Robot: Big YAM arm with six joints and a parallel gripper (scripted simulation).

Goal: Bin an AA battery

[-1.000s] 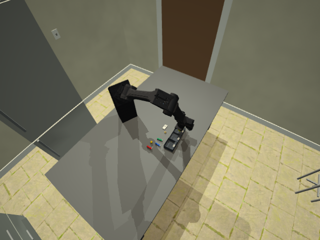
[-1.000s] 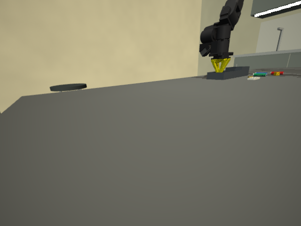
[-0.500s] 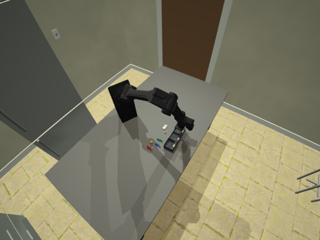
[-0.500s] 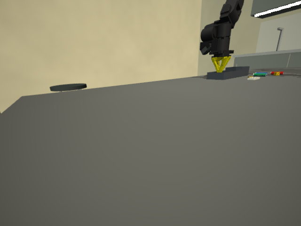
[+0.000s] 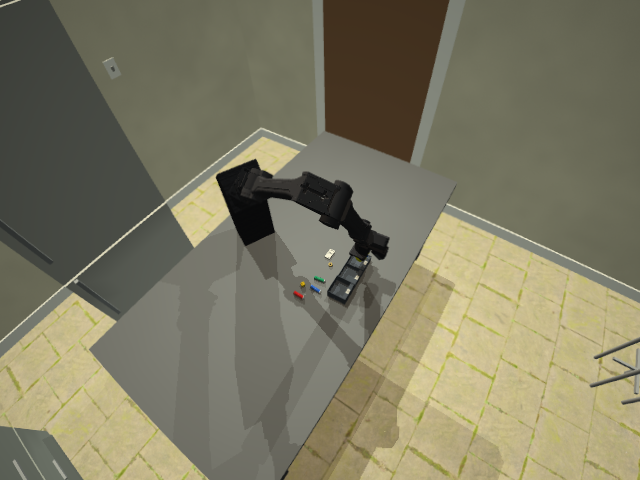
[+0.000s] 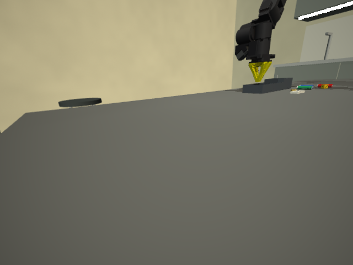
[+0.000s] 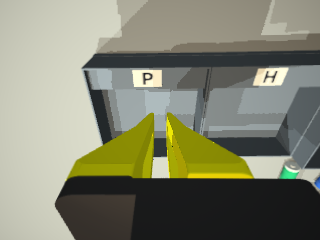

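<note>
My gripper is now 230 mm past the red AA battery, 200 mm to the left of it and 40 mm above it. The rest, counted from my hand: brass nut (130 mm behind, 20 mm to the right, 50 mm below); white domino (140 mm behind, 30 mm to the left, 40 mm below); dark bin (30 mm behind, 70 mm to the right, 30 mm below).
</note>
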